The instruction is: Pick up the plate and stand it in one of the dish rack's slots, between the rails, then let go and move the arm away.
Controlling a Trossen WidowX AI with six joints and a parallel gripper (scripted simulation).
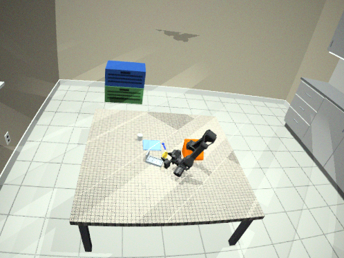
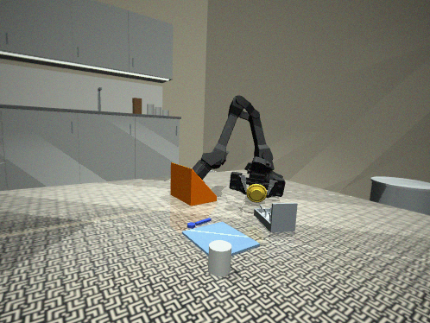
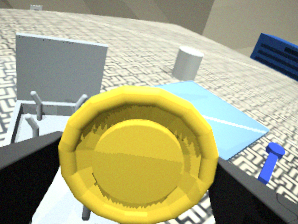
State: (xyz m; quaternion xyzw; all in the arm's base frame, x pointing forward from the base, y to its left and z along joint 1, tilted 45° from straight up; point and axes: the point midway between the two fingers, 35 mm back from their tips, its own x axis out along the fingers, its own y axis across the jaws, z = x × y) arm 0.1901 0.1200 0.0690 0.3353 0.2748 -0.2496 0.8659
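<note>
The grey dish rack is 7 cm ahead of my gripper tip, 5 cm below it and 1 cm to the left of it. Also, from my gripper tip: light blue mat: 19 cm to the right, 9 cm ahead, 7 cm below; yellow plate: 1 cm behind; blue spoon: 20 cm to the right, 7 cm below, 2 cm behind.
</note>
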